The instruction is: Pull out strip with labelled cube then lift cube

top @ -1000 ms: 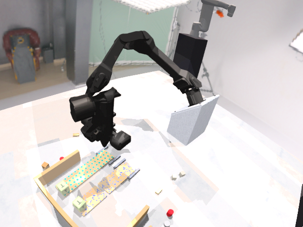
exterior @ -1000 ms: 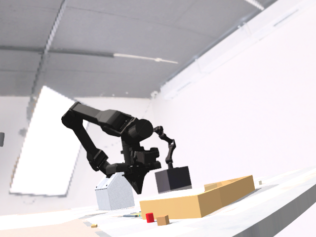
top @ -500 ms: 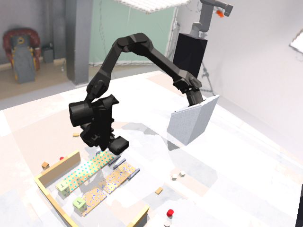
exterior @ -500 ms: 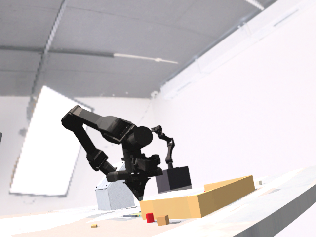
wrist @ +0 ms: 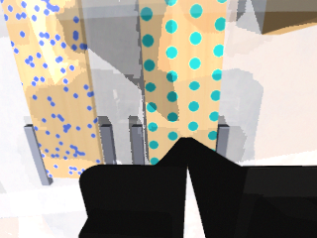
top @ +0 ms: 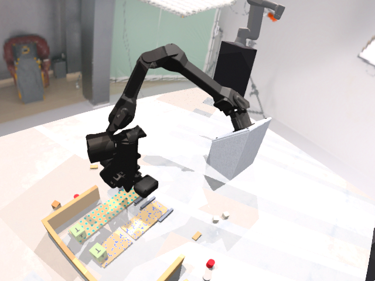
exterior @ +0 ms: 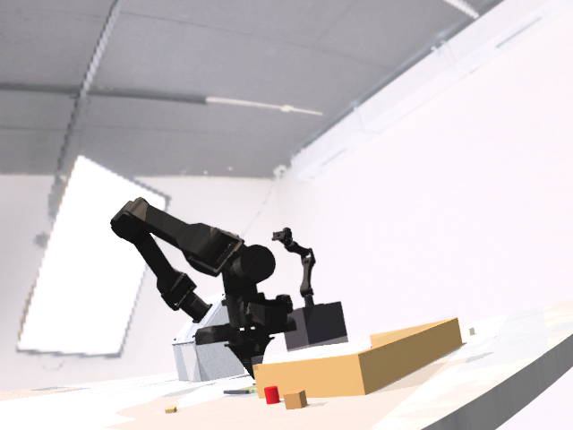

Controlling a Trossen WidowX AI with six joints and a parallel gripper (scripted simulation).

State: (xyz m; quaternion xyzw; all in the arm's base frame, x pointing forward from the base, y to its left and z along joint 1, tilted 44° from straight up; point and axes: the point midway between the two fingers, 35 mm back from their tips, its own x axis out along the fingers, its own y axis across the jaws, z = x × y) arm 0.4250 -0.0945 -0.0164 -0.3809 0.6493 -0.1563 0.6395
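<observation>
The teal-dotted strip is 9 cm ahead of my gripper tip, 3 cm to the left of it and 2 cm below it. From my gripper tip the other things lie so: small tan block: 22 cm ahead, 5 cm to the right, 1 cm below.
</observation>
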